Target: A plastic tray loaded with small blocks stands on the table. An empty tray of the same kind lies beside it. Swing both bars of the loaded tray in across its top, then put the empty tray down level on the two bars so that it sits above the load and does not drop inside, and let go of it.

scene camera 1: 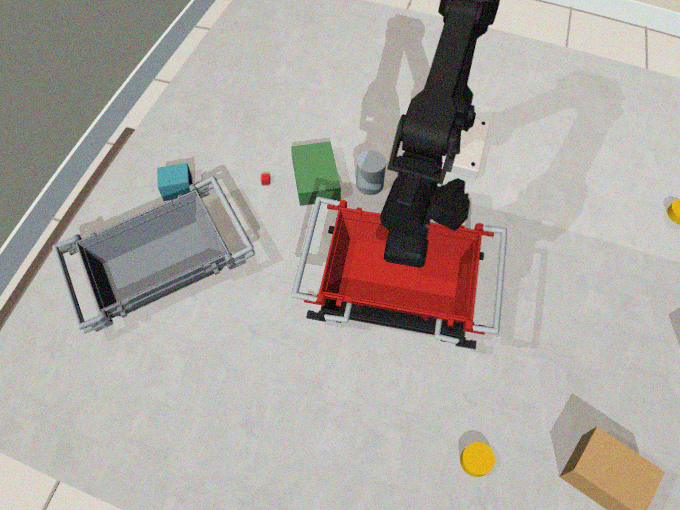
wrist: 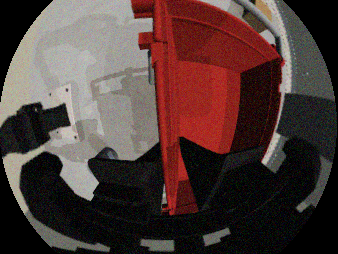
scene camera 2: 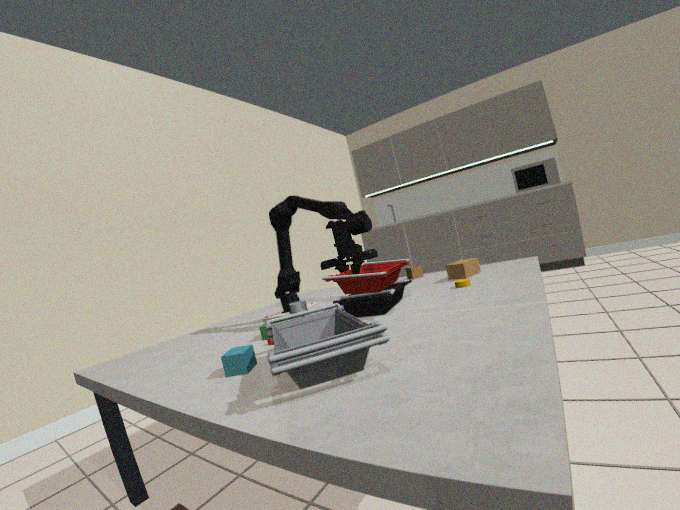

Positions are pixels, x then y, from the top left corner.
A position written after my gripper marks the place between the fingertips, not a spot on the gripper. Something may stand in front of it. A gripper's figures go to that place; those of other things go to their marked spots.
My gripper (scene camera 1: 406, 241): 94 cm from the lens. A red tray (scene camera 1: 355, 272) is 92 cm from the lens.
